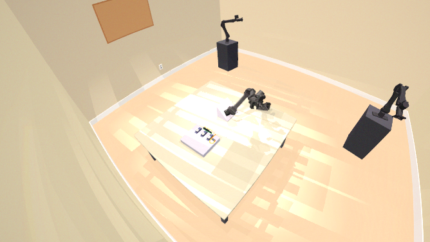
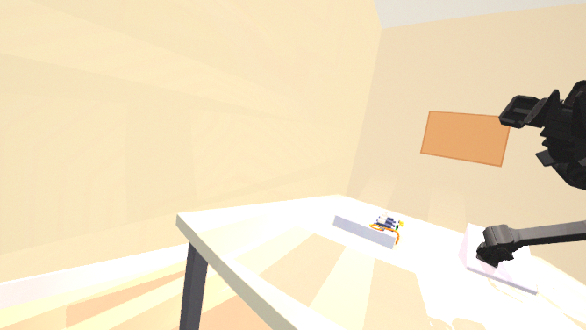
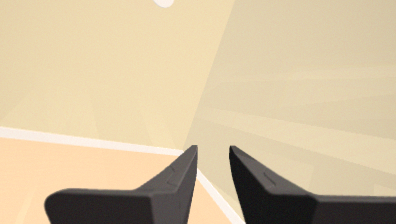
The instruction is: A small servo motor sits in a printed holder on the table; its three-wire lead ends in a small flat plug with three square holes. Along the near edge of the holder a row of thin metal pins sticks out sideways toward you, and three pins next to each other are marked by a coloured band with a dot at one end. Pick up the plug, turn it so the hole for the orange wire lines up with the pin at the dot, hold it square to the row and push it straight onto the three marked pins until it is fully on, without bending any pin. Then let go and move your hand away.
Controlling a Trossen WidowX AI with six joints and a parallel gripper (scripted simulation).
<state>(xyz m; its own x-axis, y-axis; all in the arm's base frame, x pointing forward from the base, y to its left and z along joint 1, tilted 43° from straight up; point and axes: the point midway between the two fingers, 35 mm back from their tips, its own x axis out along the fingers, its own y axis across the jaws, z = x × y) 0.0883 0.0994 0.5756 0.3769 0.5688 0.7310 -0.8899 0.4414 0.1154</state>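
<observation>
Now: the white band 41 cm to the right of my gripper tip, 36 cm below it and 25 cm ahead of it. Round my gripper tip: green strip 45 cm to the right, 39 cm below, 26 cm ahead; then printed holder 42 cm to the right, 42 cm ahead, 41 cm below; then red dot 40 cm to the right, 36 cm below, 25 cm ahead.
</observation>
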